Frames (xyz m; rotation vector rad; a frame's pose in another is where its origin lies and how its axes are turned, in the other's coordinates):
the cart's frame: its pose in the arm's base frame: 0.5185 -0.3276 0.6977 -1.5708 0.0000 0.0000
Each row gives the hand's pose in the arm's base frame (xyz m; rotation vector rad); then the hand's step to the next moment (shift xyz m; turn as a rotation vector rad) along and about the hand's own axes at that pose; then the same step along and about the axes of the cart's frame.
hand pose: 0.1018 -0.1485 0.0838 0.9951 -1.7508 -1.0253
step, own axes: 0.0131 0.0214 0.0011 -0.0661 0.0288 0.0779
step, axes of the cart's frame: -0.0096 -0.0228 -0.0042 -0.0570 0.0149 0.0883
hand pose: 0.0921 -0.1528 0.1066 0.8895 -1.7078 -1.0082
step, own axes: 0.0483 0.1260 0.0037 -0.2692 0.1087 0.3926
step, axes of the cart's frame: -0.0335 -0.1305 0.0085 -0.3022 0.0857 0.3739
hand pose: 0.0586 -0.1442 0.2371 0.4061 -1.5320 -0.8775
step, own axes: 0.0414 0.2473 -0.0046 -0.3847 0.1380 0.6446
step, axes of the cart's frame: 0.0554 -0.2075 0.1295 -0.5157 0.1306 0.5473
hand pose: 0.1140 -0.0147 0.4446 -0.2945 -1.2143 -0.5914
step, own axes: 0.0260 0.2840 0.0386 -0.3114 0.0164 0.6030
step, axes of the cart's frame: 0.1379 -0.0646 0.2442 -0.5361 0.0876 0.4072
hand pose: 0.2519 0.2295 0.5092 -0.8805 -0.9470 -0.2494
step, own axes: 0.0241 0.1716 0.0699 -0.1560 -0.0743 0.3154
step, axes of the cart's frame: 0.0653 0.0551 0.1662 -0.3214 -0.0048 0.1613
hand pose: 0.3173 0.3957 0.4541 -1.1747 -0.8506 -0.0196
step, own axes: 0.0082 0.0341 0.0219 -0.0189 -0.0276 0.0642
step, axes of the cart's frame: 0.0079 0.0197 0.0355 -0.0618 -0.0185 0.0328
